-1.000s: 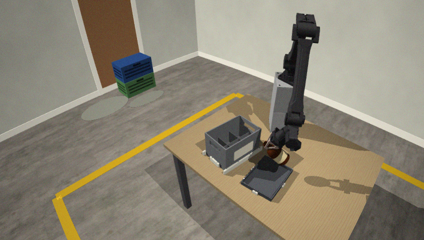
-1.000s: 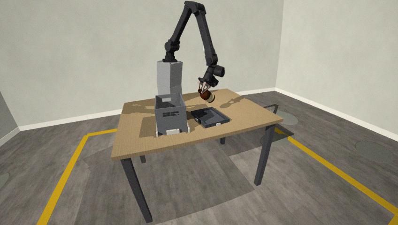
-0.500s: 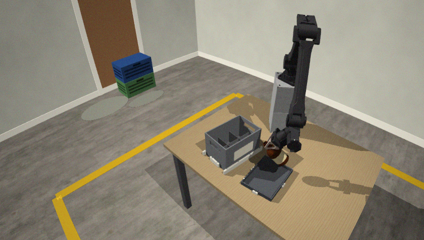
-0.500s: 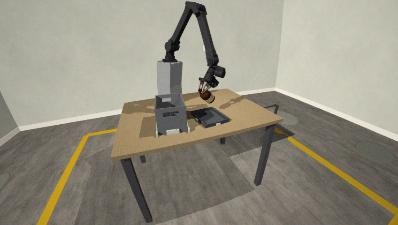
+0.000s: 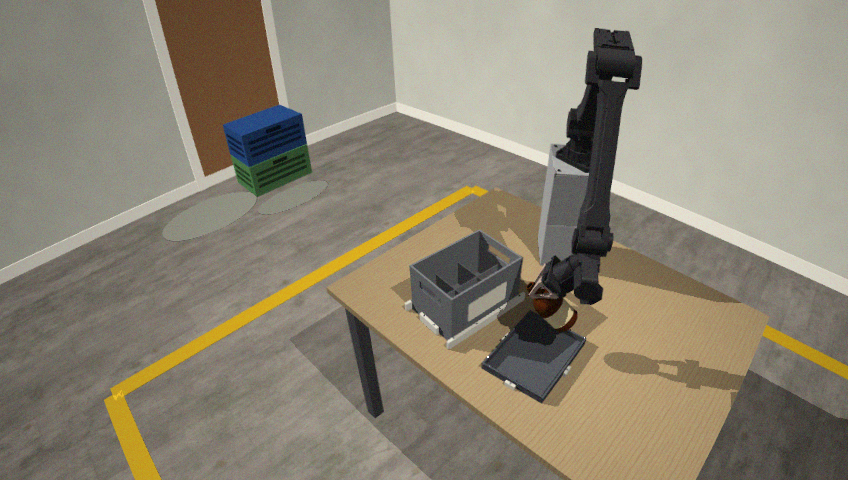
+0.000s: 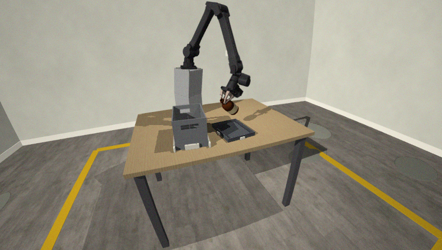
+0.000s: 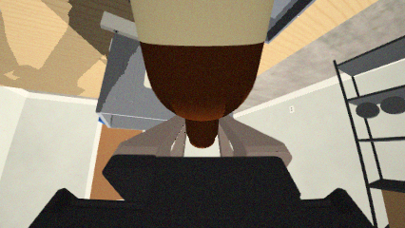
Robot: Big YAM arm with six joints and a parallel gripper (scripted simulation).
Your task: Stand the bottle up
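Right now the brown bottle is 20 mm behind my hand, 40 mm to the left of it and 30 mm below it. From my hand the other things lie so: dark tray 20 mm ahead, 50 mm to the left, 190 mm below; then grey crate 10 mm ahead, 230 mm to the right, 120 mm below.
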